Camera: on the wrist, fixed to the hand. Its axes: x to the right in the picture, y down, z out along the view.
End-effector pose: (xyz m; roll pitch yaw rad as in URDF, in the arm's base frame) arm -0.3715 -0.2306 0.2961 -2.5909 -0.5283 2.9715
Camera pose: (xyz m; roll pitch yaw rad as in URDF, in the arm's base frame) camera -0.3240 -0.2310 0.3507 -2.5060 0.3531 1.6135
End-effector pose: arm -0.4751 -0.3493 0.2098 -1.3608 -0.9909 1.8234
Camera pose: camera -0.4028 -0.3522 0.2079 -1.4556 0.5815 1.9062
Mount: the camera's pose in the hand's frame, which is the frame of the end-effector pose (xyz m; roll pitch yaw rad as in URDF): -0.0130 -0.0305 -0.0643 0.0703 0.1408 1.5740
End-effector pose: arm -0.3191 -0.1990 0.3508 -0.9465 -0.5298 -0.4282
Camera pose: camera -0.3525 -0.2607 0.3332 -0.8277 0.8720 0.3794
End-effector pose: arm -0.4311 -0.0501 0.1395 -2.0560 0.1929 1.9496
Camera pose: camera -0.3908 -0.0360 0.1979 2.8857 0.9186 0.1147
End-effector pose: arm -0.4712 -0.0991 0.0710 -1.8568 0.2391 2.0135
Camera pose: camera -0.4226 -0.0776 0.1201 2.6741 1.0836 -0.0433
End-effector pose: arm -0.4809 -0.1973 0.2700 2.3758 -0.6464 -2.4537
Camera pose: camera -0.4189 -0.2325 0.2823 -2.1843 -0.6772 1.6003
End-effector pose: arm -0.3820 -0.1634 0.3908 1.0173 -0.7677 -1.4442
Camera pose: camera -0.3396 -0.1904 0.3388 -0.9167 -0.5833 0.8239
